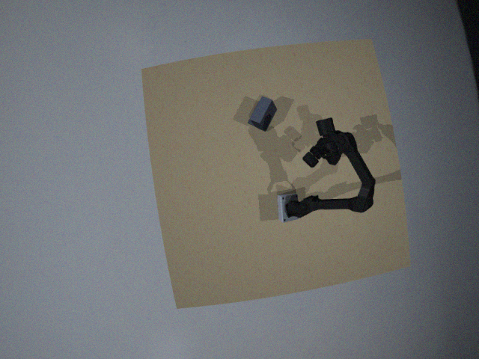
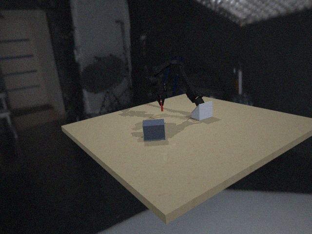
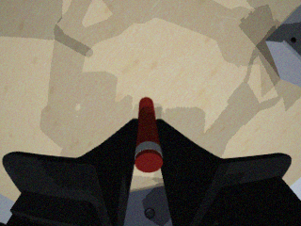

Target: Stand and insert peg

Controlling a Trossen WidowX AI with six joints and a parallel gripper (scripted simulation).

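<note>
My gripper tip is now 24 cm short of the sloped panel, 17 cm to the right of it and 6 cm above it. The rest, counted from my gripper tip: red peg: 2 cm above.
</note>
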